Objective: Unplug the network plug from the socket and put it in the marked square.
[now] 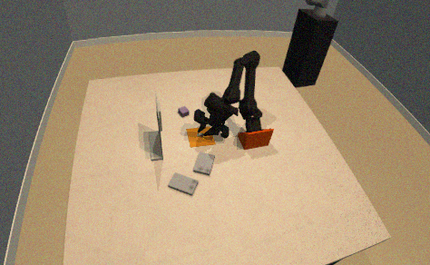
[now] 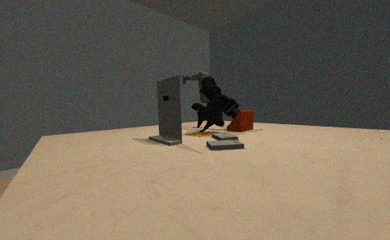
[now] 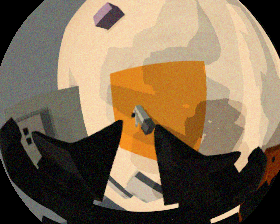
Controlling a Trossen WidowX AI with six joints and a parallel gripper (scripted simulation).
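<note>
My gripper tip is now 10 mm above the grey network plug. Round my gripper tip: orange marked square: 20 mm below; grey panel: 200 mm ahead, 10 mm to the right, 90 mm above.
</note>
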